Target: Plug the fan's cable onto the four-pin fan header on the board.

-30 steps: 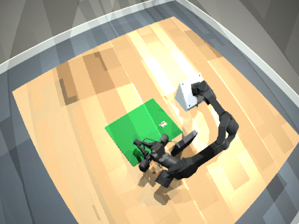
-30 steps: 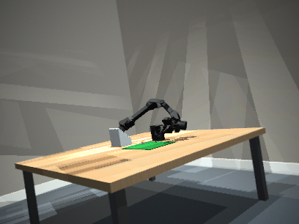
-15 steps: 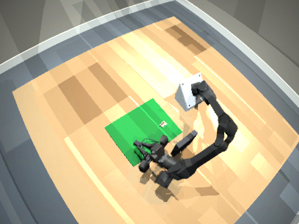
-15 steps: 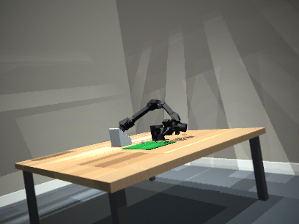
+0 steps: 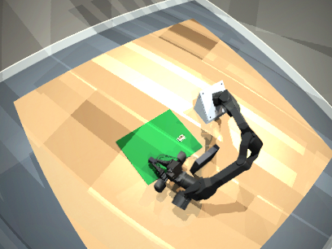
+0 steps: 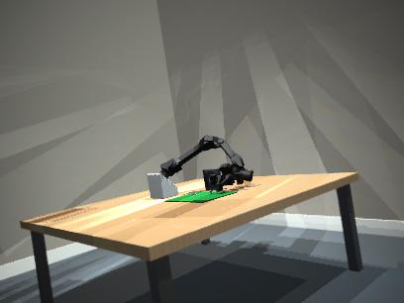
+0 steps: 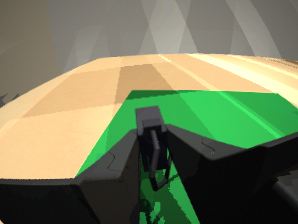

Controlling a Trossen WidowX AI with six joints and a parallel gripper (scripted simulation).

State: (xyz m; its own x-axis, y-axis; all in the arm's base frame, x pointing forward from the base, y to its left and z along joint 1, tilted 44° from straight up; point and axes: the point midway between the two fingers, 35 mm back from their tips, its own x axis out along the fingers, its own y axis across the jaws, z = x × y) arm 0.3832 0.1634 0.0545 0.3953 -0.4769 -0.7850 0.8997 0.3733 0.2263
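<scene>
My gripper tip is now 7 cm past the green board, 7 cm to the left of it and 6 cm above it. From my gripper tip the other things lie so: black fan plug: 1 cm below; white four-pin fan header: 17 cm behind, 6 cm to the right, 5 cm below; black fan: 19 cm behind, 9 cm to the left, 1 cm above.
</scene>
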